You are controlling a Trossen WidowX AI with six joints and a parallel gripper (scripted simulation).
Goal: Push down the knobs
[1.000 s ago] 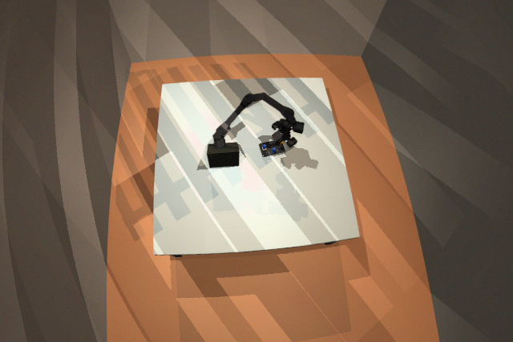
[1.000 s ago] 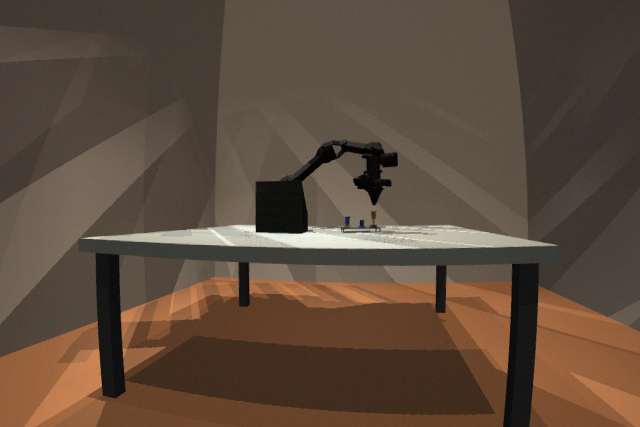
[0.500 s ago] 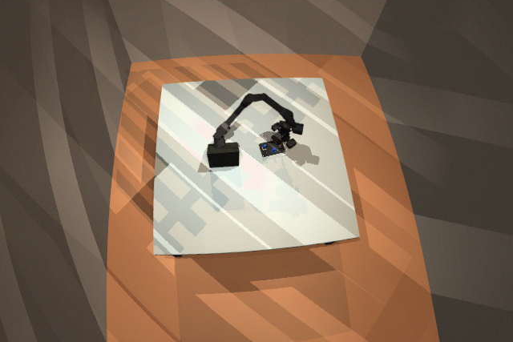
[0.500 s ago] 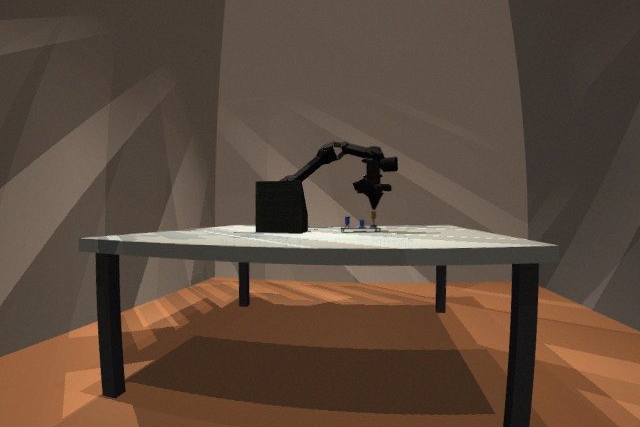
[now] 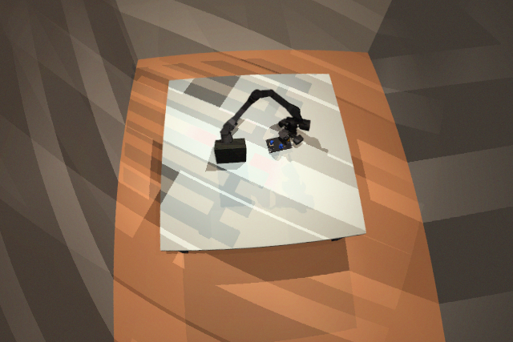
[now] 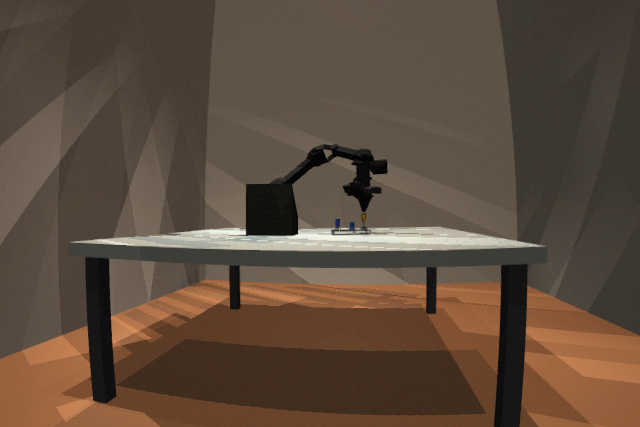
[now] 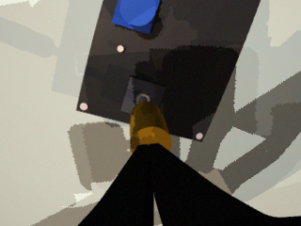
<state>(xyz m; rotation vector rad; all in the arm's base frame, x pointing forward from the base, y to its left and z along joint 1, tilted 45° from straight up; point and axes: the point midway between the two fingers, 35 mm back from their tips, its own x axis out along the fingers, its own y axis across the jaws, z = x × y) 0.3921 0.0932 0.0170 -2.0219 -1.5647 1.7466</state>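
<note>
My gripper tip is now 2 cm above the orange knob. From my gripper tip the other things lie so: blue knob (11 cm behind, 2 cm to the right, 4 cm below).
</note>
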